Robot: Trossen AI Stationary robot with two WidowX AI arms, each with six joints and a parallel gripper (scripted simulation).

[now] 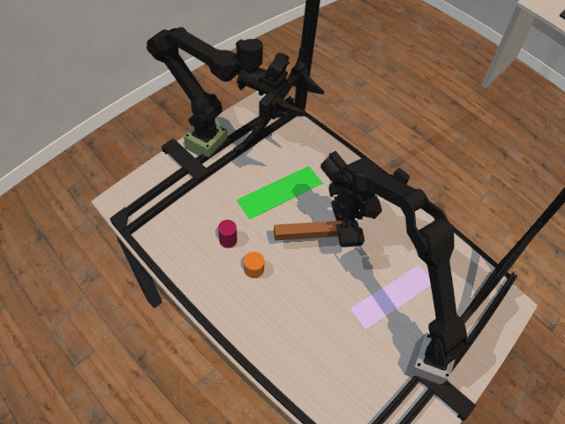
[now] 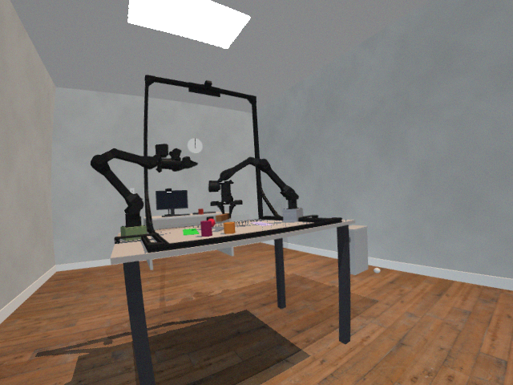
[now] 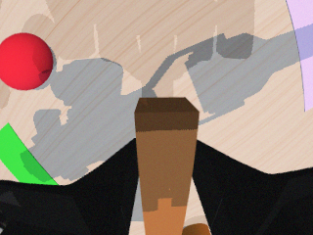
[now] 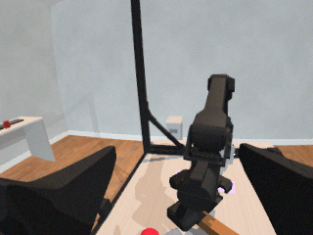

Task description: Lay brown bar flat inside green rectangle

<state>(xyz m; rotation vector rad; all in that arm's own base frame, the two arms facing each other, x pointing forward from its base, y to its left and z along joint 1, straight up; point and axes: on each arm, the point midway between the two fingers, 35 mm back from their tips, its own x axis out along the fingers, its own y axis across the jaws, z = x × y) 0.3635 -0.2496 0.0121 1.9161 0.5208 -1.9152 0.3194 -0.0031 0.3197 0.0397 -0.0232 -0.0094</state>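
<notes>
Right now the brown bar is 310 mm below my right hand, 170 mm to the left of it and 80 mm ahead of it. From my right hand the other things lie so: red ball: 350 mm below, 150 mm to the left, 110 mm behind; green rectangle: 380 mm below, 30 mm ahead, 10 mm to the right; maroon cylinder: 350 mm below, 250 mm ahead, 20 mm to the left.
My left hand is 6 cm short of the brown bar, 4 cm to the left of it and 3 cm above it. Round my left hand: lavender rectangle: 23 cm to the left, 9 cm below; then red ball: 12 cm behind, 7 cm to the right, 7 cm below; then green rectangle: 23 cm to the right, 9 cm below, 1 cm ahead.
</notes>
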